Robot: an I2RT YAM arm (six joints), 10 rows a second.
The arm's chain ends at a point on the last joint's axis. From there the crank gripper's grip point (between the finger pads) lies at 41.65 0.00 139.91 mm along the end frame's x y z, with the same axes.
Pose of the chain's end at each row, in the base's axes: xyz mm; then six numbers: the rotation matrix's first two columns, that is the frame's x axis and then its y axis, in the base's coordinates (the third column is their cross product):
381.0 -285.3 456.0 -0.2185 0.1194 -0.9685 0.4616 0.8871 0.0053
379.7 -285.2 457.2 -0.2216 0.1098 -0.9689 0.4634 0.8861 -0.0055
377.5 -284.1 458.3 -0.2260 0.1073 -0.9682 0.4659 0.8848 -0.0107
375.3 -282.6 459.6 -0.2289 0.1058 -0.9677 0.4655 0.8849 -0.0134
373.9 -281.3 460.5 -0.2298 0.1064 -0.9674 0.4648 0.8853 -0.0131
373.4 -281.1 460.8 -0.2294 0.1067 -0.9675 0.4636 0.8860 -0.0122
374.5 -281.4 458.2 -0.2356 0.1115 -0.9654 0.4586 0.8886 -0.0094
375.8 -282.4 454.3 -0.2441 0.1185 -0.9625 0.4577 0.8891 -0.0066
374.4 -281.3 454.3 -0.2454 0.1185 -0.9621 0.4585 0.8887 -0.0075
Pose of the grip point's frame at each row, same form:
492.2 -342.7 380.8 -0.2185 0.1194 -0.9685 0.4616 0.8871 0.0053
490.5 -343.6 382.3 -0.2216 0.1098 -0.9689 0.4634 0.8861 -0.0055
487.8 -343.1 383.0 -0.2260 0.1073 -0.9682 0.4659 0.8848 -0.0107
485.4 -341.6 384.1 -0.2289 0.1058 -0.9677 0.4655 0.8849 -0.0134
484.0 -340.2 384.8 -0.2298 0.1064 -0.9674 0.4648 0.8853 -0.0131
483.6 -339.8 385.1 -0.2294 0.1067 -0.9675 0.4636 0.8860 -0.0122
484.6 -339.0 381.5 -0.2356 0.1115 -0.9654 0.4586 0.8886 -0.0094
485.3 -339.3 376.3 -0.2441 0.1185 -0.9625 0.4577 0.8891 -0.0066
483.7 -338.3 376.1 -0.2454 0.1185 -0.9621 0.4585 0.8887 -0.0075

